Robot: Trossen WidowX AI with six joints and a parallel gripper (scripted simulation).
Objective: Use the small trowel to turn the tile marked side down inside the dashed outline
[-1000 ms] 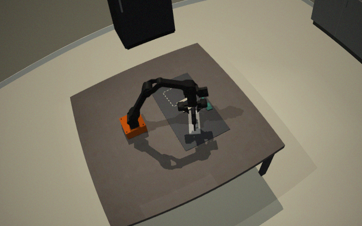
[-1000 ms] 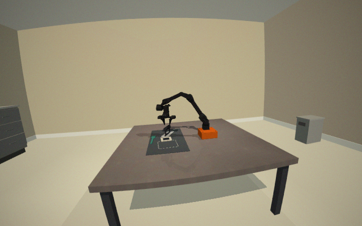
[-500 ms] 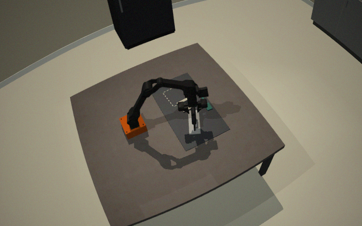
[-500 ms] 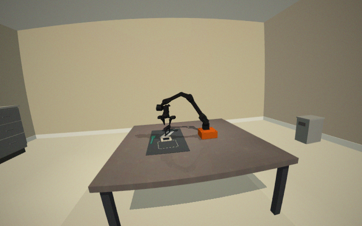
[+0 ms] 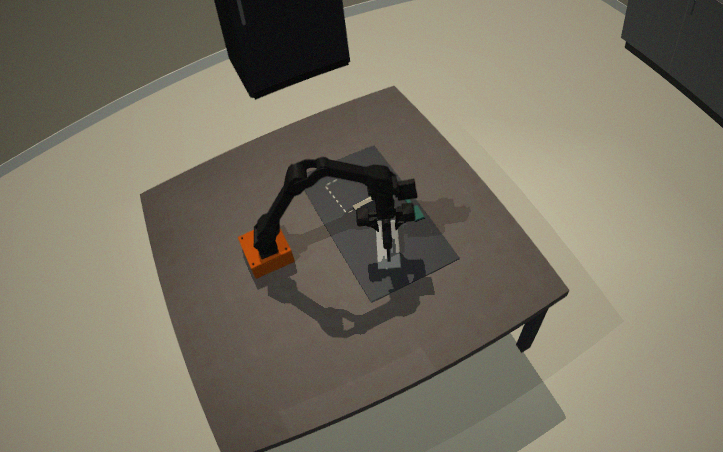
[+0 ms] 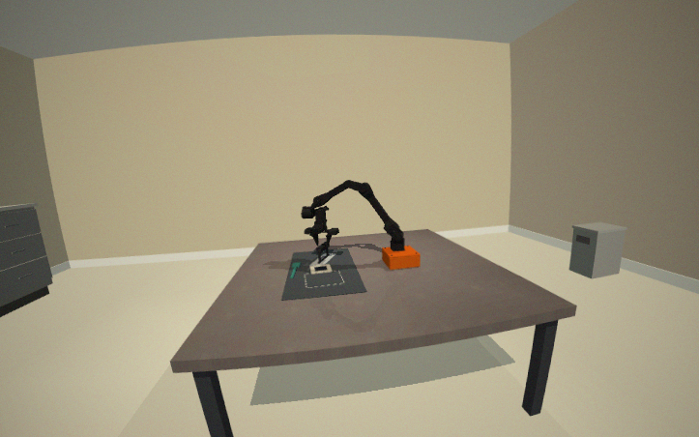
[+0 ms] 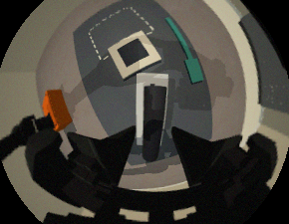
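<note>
Now: the small trowel 40 mm below my gripper tip, 20 mm to the left of it and 10 mm ahead of it. The rest, counted from my gripper tip: tile 160 mm to the left, 70 mm below, 10 mm ahead; teal trowel 150 mm ahead, 120 mm to the left, 70 mm below.
</note>
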